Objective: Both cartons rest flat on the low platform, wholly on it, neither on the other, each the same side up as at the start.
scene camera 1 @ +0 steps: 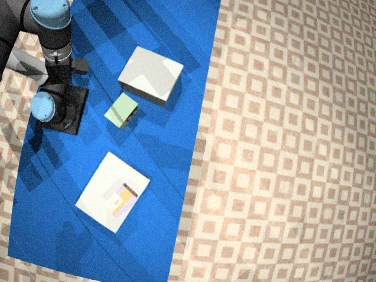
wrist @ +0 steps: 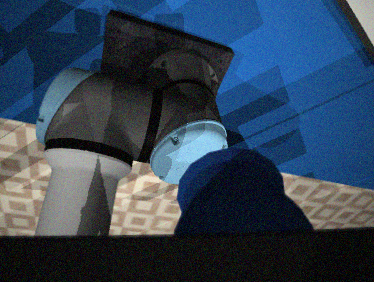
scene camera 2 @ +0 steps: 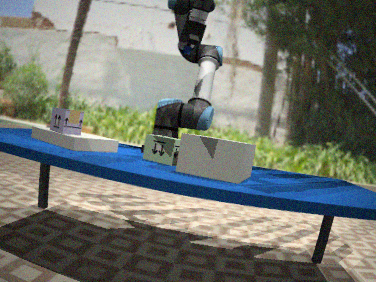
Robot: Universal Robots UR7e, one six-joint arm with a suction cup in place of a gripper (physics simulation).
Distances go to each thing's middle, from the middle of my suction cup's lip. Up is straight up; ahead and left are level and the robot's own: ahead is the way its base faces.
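Labels:
There's the low white platform (scene camera 1: 113,172), and it's 45 cm below my suction cup, 15 cm ahead of my suction cup and 39 cm to the right of my suction cup.

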